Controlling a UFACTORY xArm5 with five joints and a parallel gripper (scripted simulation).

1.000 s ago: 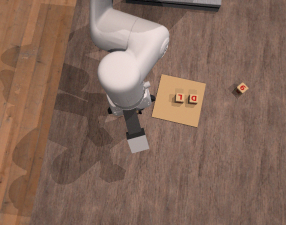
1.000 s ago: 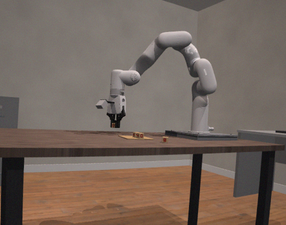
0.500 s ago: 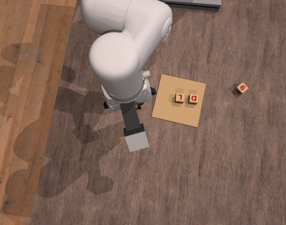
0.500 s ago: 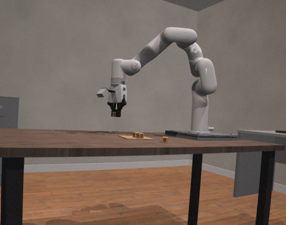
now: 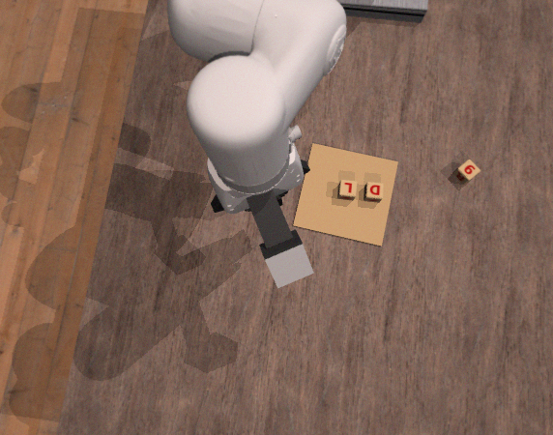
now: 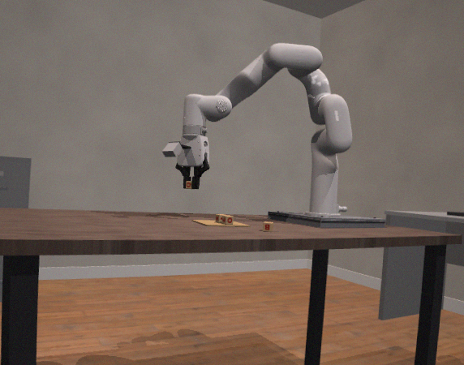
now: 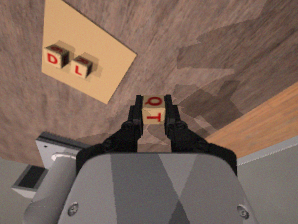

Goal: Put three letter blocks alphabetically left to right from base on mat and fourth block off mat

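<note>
Right now my hand is 60 mm past the tan mat, 110 mm to the right of it and 120 mm above it.
</note>
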